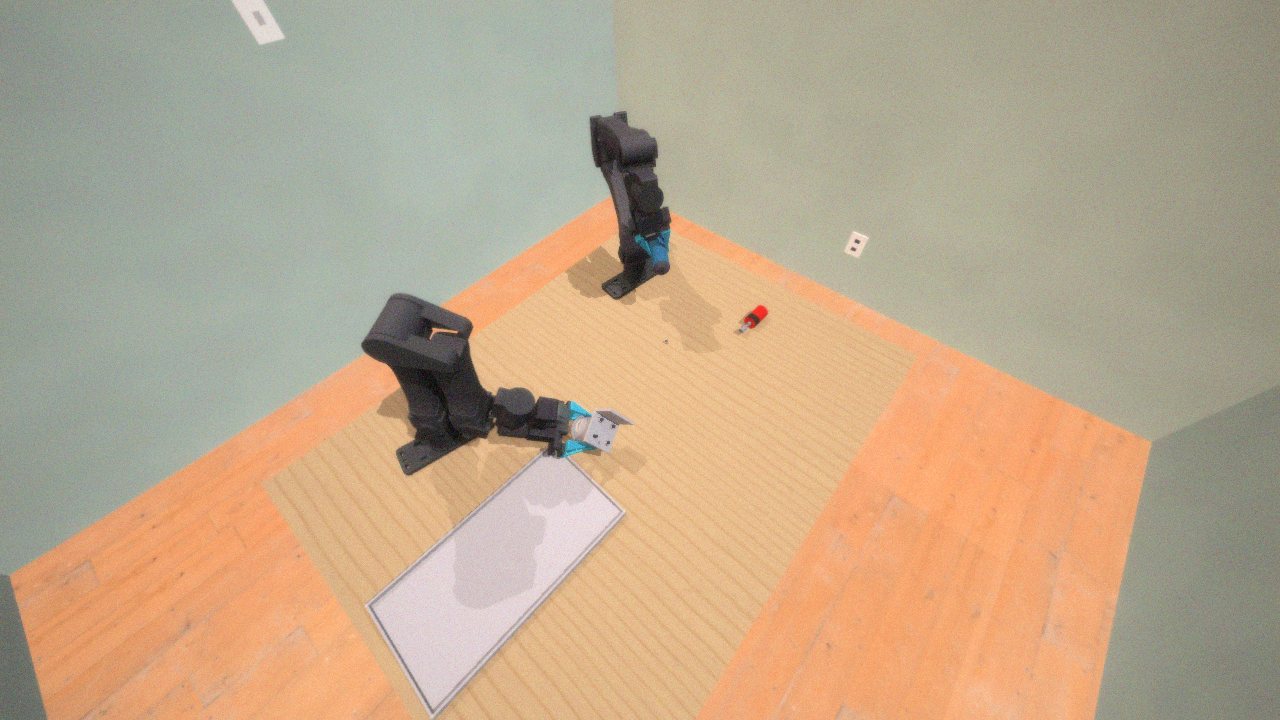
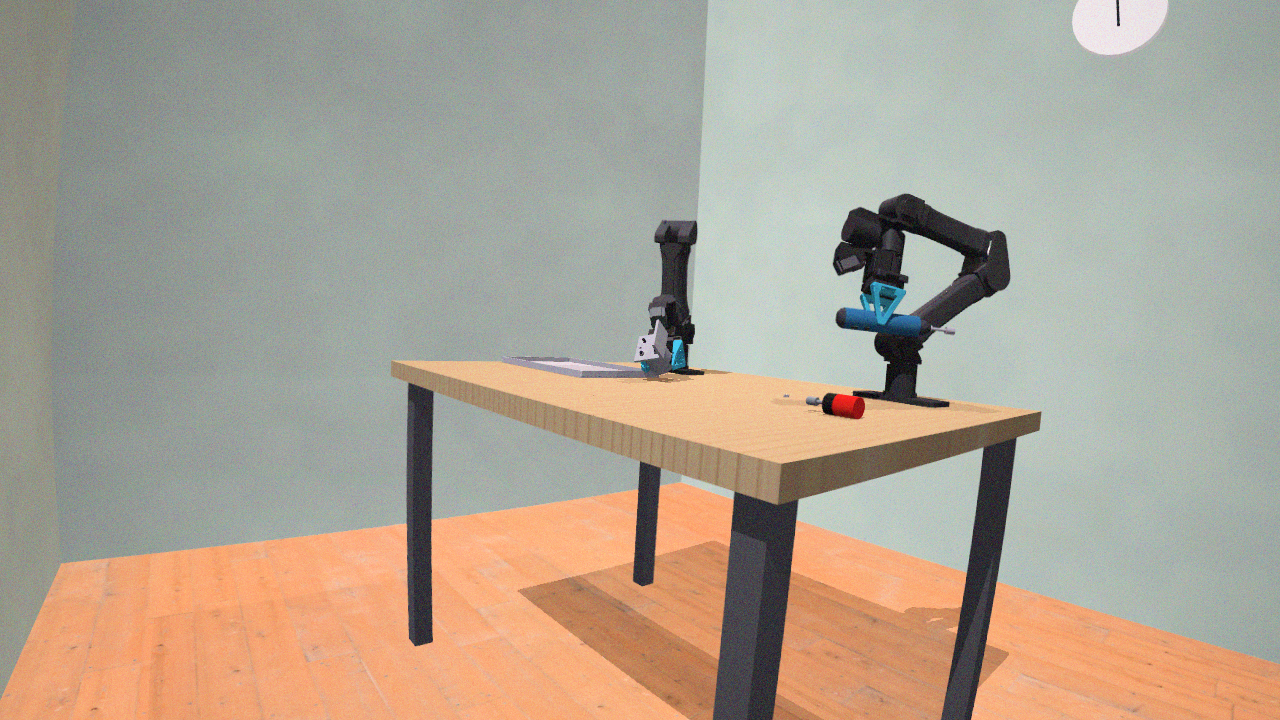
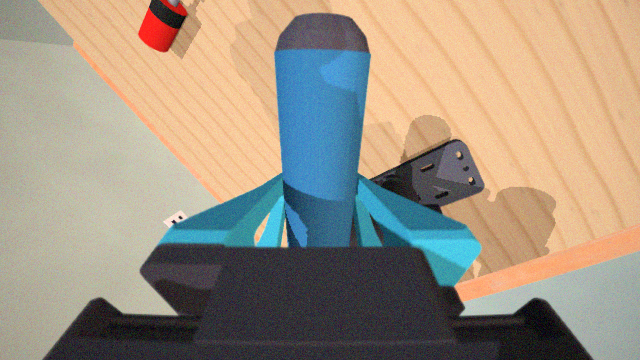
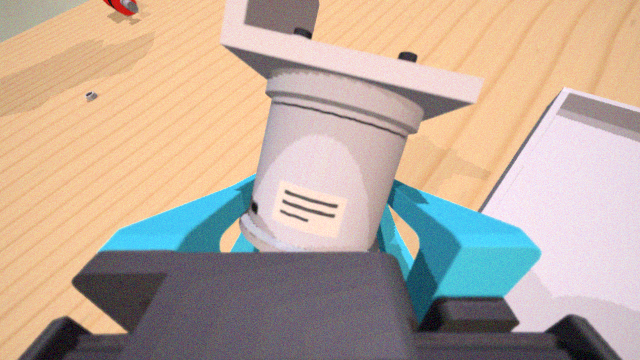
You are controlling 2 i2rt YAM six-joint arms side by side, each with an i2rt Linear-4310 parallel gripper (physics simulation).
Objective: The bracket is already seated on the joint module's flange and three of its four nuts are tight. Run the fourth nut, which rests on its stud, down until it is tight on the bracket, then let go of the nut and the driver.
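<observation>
My left gripper is shut on the blue driver and holds it level, high above the table. My right gripper is shut on the white joint module, low over the table. The pale L-shaped bracket sits on its flange. Dark nuts or stud ends stand out from the bracket; how tight each is cannot be told. A small grey nut lies on the table. The two grippers are far apart.
A red driver with a black band lies on the table, below and beside the left gripper. A shallow white tray lies next to the right gripper.
</observation>
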